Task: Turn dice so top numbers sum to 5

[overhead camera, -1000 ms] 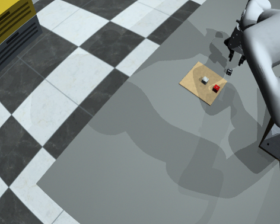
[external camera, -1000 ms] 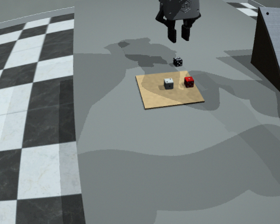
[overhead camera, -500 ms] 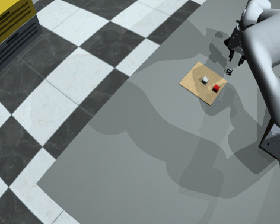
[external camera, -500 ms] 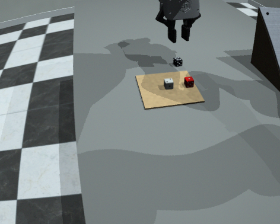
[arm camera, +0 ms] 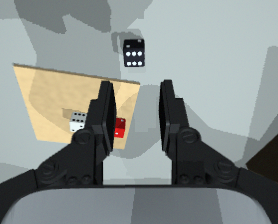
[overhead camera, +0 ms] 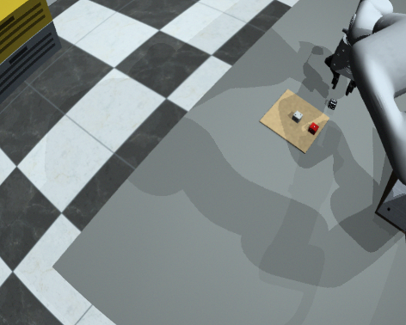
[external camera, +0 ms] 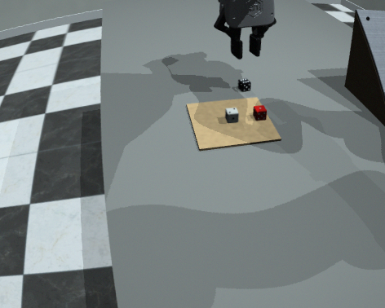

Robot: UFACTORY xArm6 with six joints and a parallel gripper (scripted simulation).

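Now: hand 90 mm above the black die. From my hand the other things lie so: red die (120 mm to the left, 80 mm below); white die (50 mm ahead, 120 mm to the left, 80 mm below); tan mat (50 mm ahead, 120 mm to the left, 90 mm below).
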